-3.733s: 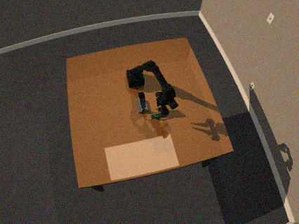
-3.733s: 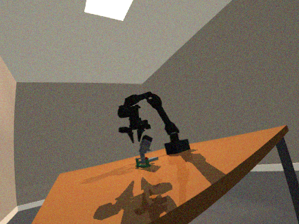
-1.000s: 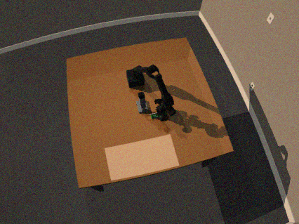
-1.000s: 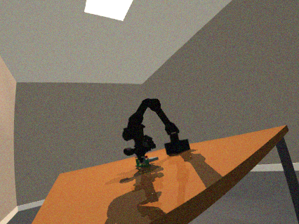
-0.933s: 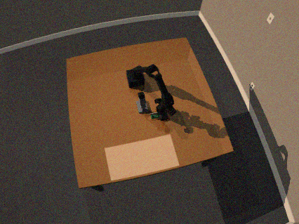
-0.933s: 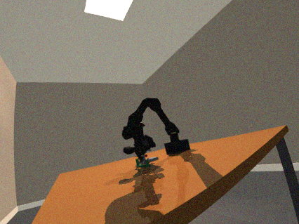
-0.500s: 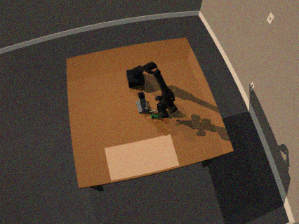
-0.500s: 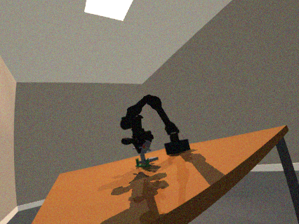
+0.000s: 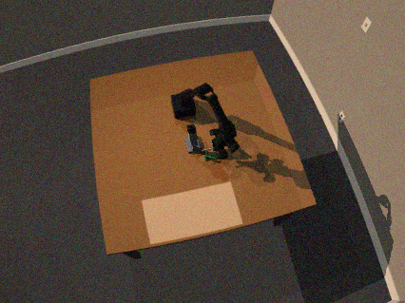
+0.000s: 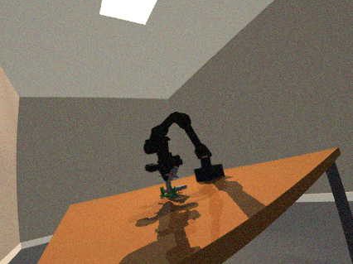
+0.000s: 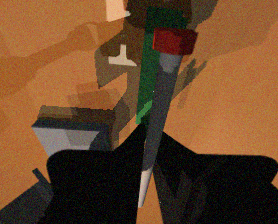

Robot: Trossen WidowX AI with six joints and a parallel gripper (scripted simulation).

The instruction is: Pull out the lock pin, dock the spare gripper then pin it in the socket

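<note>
My gripper tip is now 50 mm above the green piece, 10 mm to the right of it and 10 mm short of it. Round my gripper tip: mount: 100 mm to the right, 90 mm behind, 20 mm below; then spare gripper: 110 mm behind, 100 mm to the right, 50 mm above.
</note>
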